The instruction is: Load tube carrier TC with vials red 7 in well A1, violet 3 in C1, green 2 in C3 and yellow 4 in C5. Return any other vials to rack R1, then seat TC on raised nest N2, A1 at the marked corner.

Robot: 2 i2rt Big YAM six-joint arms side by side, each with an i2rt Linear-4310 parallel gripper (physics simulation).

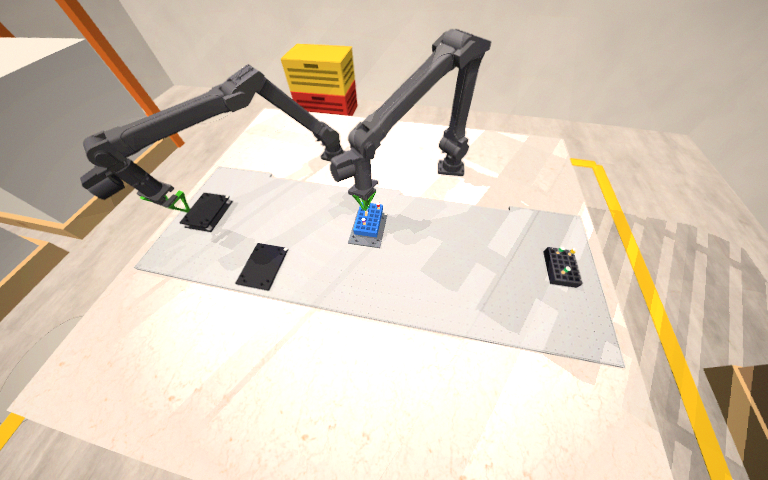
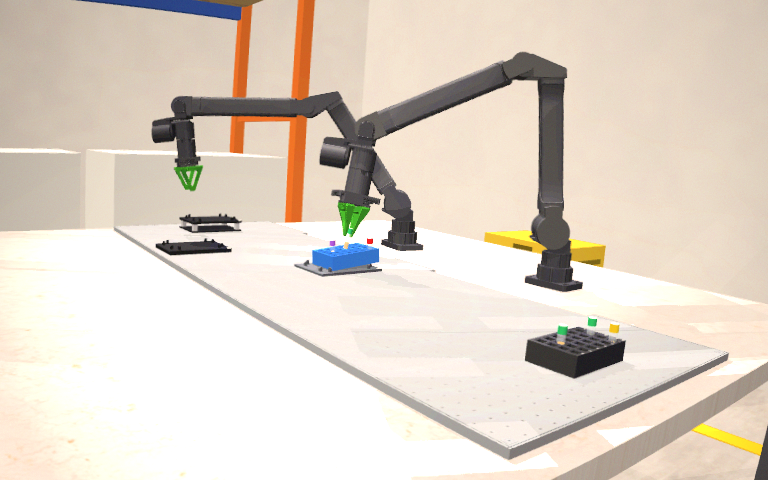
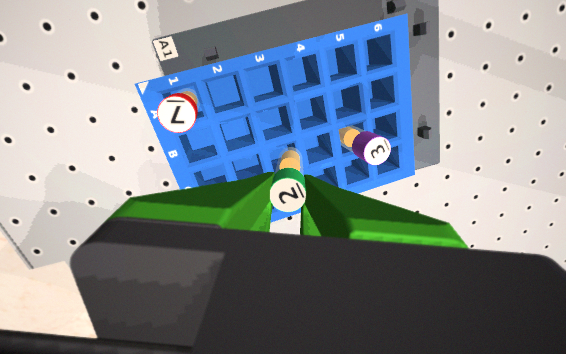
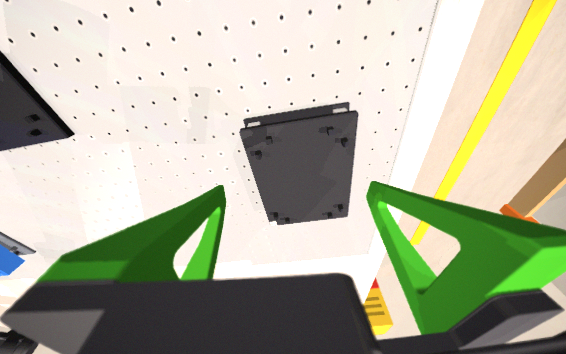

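Pixels of known places: left gripper, between the fingertips: (image 1: 365, 209) (image 2: 347, 236) (image 3: 288, 187); right gripper, between the fingertips: (image 1: 179, 207) (image 2: 190, 190) (image 4: 298, 191); left arm's base, origin of its link: (image 1: 450, 169) (image 2: 553, 285); right arm's base, origin of its link: (image 1: 335, 156) (image 2: 401, 247).
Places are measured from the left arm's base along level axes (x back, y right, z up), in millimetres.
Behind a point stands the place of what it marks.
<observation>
Blue carrier TC (image 1: 357, 232) {x -439, y 347, z 36 mm} (image 2: 328, 260) {x -442, y 292, z 40 mm} (image 3: 407, 105) {x -439, y 319, z 51 mm} rests on a grey nest (image 1: 365, 243) {x -471, y 313, z 19 mm} (image 2: 317, 271) {x -475, y 284, z 19 mm} (image 3: 280, 27) {x -387, y 265, z 19 mm}. Red vial 7 (image 3: 177, 113) {x -333, y 286, z 85 mm} (image 2: 369, 241) {x -337, y 282, z 78 mm} stands in A1; violet vial 3 (image 3: 371, 148) {x -405, y 325, z 78 mm} (image 2: 332, 243) {x -411, y 322, z 71 mm} stands in C5. My left gripper (image 1: 364, 208) {x -364, y 329, z 84 mm} (image 2: 347, 233) {x -364, y 329, z 84 mm} (image 3: 288, 187) {x -364, y 329, z 84 mm} is shut on green vial 2 (image 3: 288, 194) {x -363, y 321, z 104 mm}, over C3; its cap is higher than the others, and how deep its lower end reaches is unclear. My right gripper (image 2: 191, 189) {x -489, y 966, z 136 mm} (image 4: 298, 191) {x -489, y 966, z 136 mm} is open and empty above the raised black nest (image 1: 206, 210) {x -423, y 959, z 46 mm} (image 2: 210, 219) {x -423, y 954, z 46 mm} (image 4: 305, 175) {x -427, y 974, z 46 mm}.
The black rack (image 1: 566, 281) {x -540, y -356, z 44 mm} (image 2: 543, 353) {x -541, y -351, z 33 mm} at the far right holds two green-capped vials (image 2: 562, 329) {x -512, y -358, z 64 mm} (image 2: 592, 321) {x -435, y -360, z 64 mm} and a yellow-capped vial (image 2: 614, 328) {x -436, y -399, z 63 mm} (image 1: 571, 252) {x -436, y -389, z 59 mm}. A low black nest (image 1: 263, 266) {x -615, y 643, z 24 mm} (image 2: 192, 247) {x -622, y 625, z 24 mm} (image 4: 20, 110) {x -565, y 684, z 24 mm} lies between the raised nest and the carrier, nearer the board's front edge.
</observation>
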